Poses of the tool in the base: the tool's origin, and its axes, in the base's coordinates. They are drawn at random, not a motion.
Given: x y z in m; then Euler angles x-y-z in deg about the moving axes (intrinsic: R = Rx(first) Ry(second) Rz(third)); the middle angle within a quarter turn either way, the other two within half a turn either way.
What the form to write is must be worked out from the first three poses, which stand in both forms.
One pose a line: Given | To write
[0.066 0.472 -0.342 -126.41 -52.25 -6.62] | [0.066 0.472 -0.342 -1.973 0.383 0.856]
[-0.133 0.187 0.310 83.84 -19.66 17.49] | [-0.133 0.187 0.310 1.463 -0.340 -0.309]
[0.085 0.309 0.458 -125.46 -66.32 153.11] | [0.085 0.309 0.458 1.807 -0.106 -1.939]
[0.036 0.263 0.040 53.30 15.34 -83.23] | [0.036 0.263 0.040 -0.108 0.952 -1.373]
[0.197 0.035 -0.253 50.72 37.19 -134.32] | [0.197 0.035 -0.253 -1.016 0.290 -2.191]
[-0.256 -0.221 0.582 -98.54 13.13 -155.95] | [-0.256 -0.221 0.582 1.727 -0.381 2.851]
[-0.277 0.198 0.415 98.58 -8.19 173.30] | [-0.277 0.198 0.415 -1.720 -0.137 3.018]
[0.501 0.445 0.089 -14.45 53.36 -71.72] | [0.501 0.445 0.089 -0.955 0.007 -1.382]
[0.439 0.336 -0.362 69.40 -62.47 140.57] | [0.439 0.336 -0.362 -1.396 -0.361 1.962]
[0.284 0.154 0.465 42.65 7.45 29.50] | [0.284 0.154 0.465 0.718 -0.253 0.470]
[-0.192 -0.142 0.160 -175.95 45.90 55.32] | [-0.192 -0.142 0.160 -2.405 -0.357 -1.134]
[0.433 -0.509 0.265 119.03 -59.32 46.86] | [0.433 -0.509 0.265 1.839 -0.360 -1.189]
